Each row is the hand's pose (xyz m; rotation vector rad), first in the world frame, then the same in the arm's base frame.
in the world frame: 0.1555 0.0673 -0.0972 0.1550 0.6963 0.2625
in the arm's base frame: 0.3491 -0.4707 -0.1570 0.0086 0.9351 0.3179
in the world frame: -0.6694 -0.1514 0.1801 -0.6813 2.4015 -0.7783
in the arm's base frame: -0.3650 -0.7329 0.3190 -1.0035 2.4819 -0.8622
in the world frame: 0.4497 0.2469 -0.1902 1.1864 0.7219 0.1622
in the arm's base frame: 0.5911 -0.2765 -0.3335 1.0377 0.9796 0.0874
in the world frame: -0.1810 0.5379 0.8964 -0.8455 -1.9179 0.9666
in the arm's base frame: 0.1598 0.1035 0.8209 -0.6767 -1.7512 1.2238
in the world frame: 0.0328 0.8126 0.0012 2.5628 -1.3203 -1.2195
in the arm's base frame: 0.1484 0.2634 -0.1261 2.3081 -1.1425 -1.2888
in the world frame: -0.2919 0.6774 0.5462 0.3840 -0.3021 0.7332
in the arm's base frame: -0.0377 0.1767 0.4892 0.3493 -0.0263 0.8212
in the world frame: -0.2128 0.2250 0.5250 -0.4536 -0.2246 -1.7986
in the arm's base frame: 0.0964 -0.2627 0.5067 -0.7101 -0.2227 -1.6067
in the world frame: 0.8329 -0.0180 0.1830 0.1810 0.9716 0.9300
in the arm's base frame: 1.0743 -0.4404 -0.0239 0.1064 1.2517 0.9660
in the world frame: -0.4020 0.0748 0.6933 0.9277 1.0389 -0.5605
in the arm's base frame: -0.0326 -0.4056 0.7295 0.6883 1.2247 -0.6290
